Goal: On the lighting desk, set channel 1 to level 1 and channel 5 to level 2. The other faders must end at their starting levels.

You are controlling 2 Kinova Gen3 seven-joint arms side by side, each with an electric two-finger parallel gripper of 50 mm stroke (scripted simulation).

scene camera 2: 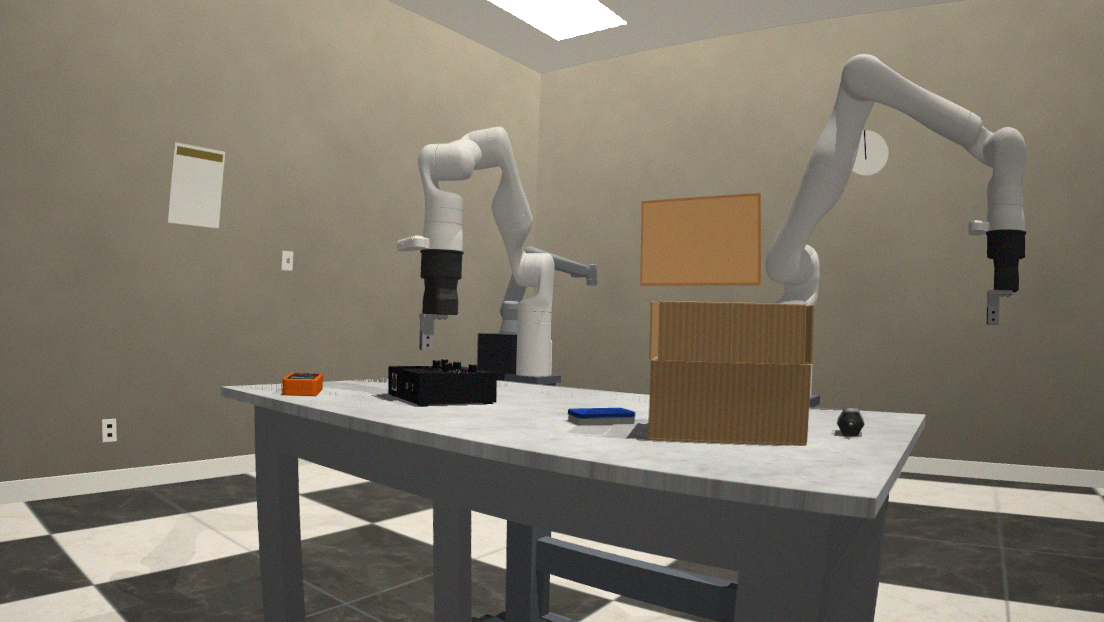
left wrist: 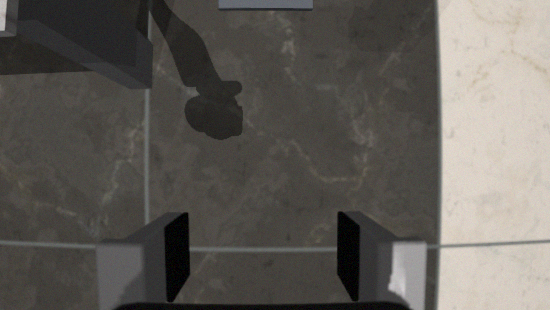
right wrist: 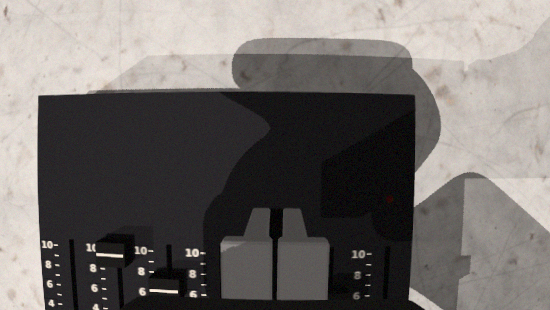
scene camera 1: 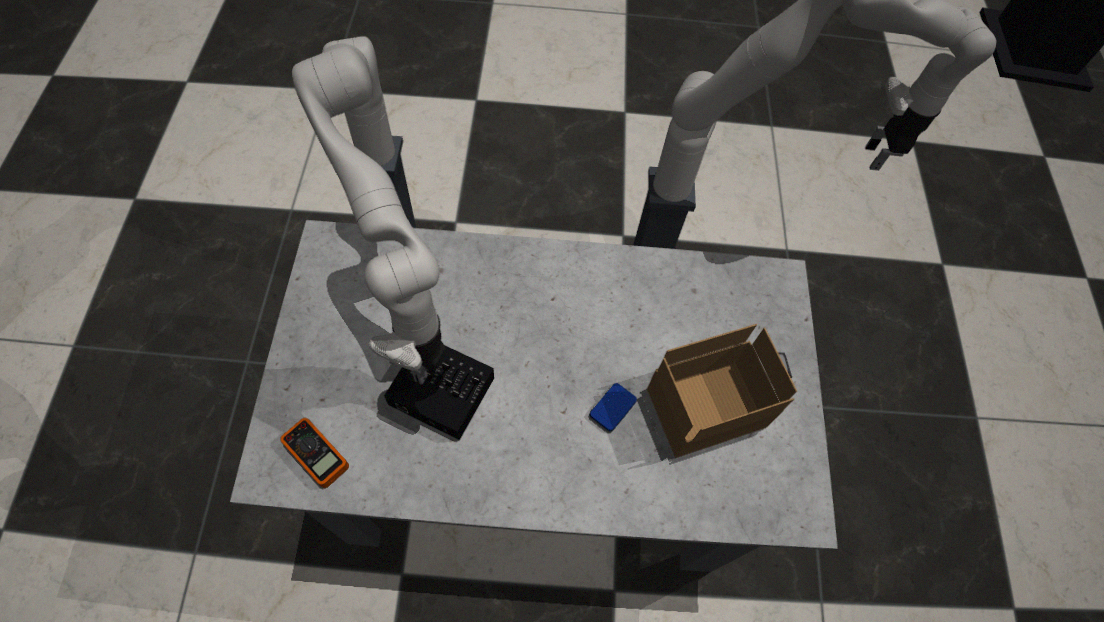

Labels:
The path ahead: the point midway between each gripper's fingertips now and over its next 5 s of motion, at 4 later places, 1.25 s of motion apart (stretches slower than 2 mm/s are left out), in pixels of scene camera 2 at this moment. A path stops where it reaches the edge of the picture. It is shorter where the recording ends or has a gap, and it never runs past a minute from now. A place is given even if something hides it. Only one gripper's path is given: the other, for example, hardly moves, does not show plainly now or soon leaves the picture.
My right gripper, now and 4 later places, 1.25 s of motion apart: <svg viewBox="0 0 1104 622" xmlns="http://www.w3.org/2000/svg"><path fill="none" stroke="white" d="M426 350L426 358L425 358L426 364L431 365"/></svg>

